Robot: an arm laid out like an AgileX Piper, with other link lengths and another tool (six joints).
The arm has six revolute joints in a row. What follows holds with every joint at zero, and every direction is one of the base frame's. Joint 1 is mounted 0.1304 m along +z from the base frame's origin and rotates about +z. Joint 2 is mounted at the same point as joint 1 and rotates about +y. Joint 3 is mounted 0.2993 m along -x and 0.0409 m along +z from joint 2 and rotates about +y. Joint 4 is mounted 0.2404 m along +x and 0.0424 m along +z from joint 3 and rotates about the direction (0.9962, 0, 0.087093). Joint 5 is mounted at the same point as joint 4 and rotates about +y. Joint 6 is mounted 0.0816 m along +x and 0.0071 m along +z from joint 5 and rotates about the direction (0.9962, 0, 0.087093). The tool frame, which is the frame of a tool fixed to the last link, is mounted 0.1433 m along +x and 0.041 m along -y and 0.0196 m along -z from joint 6; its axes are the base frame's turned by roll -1.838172, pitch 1.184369 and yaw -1.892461 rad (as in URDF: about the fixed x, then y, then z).
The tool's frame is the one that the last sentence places.
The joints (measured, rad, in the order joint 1, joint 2, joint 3, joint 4, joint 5, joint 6), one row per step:
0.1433, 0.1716, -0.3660, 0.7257, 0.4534, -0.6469
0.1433, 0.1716, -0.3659, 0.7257, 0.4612, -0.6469
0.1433, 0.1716, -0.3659, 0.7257, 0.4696, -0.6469
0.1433, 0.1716, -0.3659, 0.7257, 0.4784, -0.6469
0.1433, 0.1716, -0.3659, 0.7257, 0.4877, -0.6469
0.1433, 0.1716, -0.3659, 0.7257, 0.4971, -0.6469
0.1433, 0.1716, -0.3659, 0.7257, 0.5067, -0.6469
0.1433, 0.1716, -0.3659, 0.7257, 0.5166, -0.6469
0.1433, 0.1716, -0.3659, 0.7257, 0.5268, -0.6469
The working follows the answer.
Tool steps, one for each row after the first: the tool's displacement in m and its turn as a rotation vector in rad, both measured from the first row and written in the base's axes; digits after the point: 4 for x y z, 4 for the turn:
-0.0006, 0.0010, -0.0014, -0.0023, 0.0057, 0.0050
-0.0012, 0.0020, -0.0028, -0.0047, 0.0117, 0.0103
-0.0018, 0.0031, -0.0043, -0.0072, 0.0179, 0.0159
-0.0026, 0.0042, -0.0059, -0.0099, 0.0246, 0.0219
-0.0033, 0.0053, -0.0075, -0.0127, 0.0313, 0.0279
-0.0041, 0.0065, -0.0091, -0.0154, 0.0382, 0.0340
-0.0049, 0.0076, -0.0108, -0.0183, 0.0452, 0.0403
-0.0058, 0.0088, -0.0126, -0.0213, 0.0525, 0.0468

Tool pose at each row, in the base's axes (x y z in m, rotation vector in rad; rounded; the steps above come from the unrounded poses):
0.1566, 0.0493, 0.2616, -0.6351, 1.7116, 0.0244
0.1560, 0.0503, 0.2602, -0.6415, 1.7157, 0.0278
0.1554, 0.0513, 0.2587, -0.6484, 1.7201, 0.0315
0.1547, 0.0524, 0.2572, -0.6556, 1.7246, 0.0353
0.1540, 0.0535, 0.2557, -0.6633, 1.7294, 0.0393
0.1532, 0.0546, 0.2540, -0.6710, 1.7342, 0.0434
0.1525, 0.0558, 0.2524, -0.6790, 1.7391, 0.0476
0.1516, 0.0569, 0.2507, -0.6871, 1.7442, 0.0520
0.1508, 0.0581, 0.2490, -0.6956, 1.7494, 0.0564

